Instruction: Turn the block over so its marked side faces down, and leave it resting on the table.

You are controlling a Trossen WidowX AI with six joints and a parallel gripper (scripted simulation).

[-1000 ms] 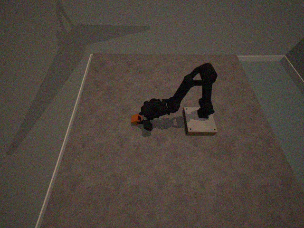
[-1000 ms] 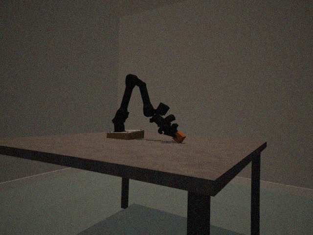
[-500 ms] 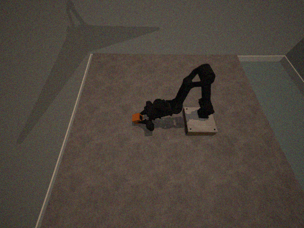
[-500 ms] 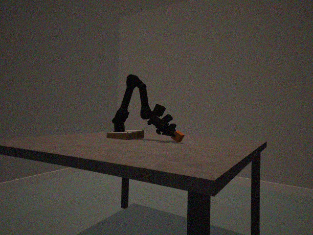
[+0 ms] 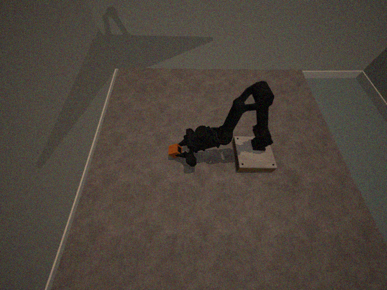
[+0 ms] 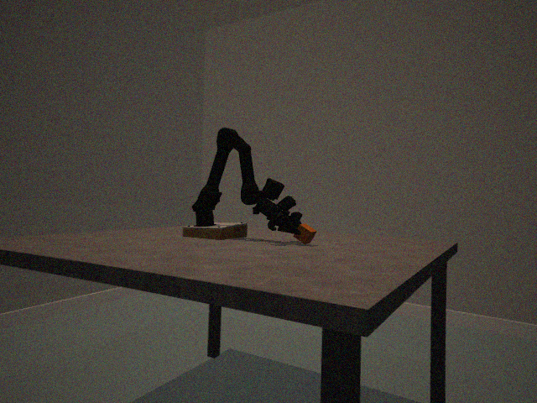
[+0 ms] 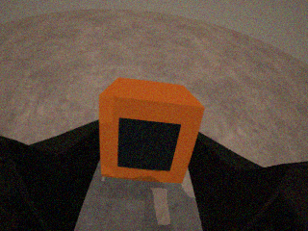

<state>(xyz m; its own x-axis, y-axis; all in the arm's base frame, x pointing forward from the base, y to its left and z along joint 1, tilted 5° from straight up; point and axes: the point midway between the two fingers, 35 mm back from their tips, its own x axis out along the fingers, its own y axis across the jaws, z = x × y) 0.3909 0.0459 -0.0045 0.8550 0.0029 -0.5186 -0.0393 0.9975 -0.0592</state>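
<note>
Right now the orange block is 10 mm behind my gripper tip.
</note>
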